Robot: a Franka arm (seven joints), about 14 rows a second.
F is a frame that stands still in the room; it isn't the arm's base.
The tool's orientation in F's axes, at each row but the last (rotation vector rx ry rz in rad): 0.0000 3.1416 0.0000; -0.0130 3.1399 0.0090; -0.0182 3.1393 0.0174; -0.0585 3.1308 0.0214; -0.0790 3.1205 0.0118; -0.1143 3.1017 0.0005
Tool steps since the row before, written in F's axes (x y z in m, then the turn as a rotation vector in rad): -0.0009 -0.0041 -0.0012 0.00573 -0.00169 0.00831; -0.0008 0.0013 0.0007 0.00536 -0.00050 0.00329; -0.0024 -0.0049 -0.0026 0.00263 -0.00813 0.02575; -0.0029 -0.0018 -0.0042 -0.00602 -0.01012 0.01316; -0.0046 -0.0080 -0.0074 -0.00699 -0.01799 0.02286; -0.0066 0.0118 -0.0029 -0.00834 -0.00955 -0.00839
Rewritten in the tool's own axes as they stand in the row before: 0.0009 -0.0041 0.0012 -0.00573 -0.00169 -0.00831; 0.0008 0.0013 -0.0007 -0.00536 -0.00053 -0.00328; 0.0025 -0.0049 0.0025 -0.00259 -0.00787 -0.02583; 0.0030 -0.0017 0.0041 0.00626 -0.00971 -0.01336; 0.0051 -0.0078 0.0072 0.00743 -0.01745 -0.02314; 0.0058 0.0123 0.0027 0.00933 -0.00890 0.00805
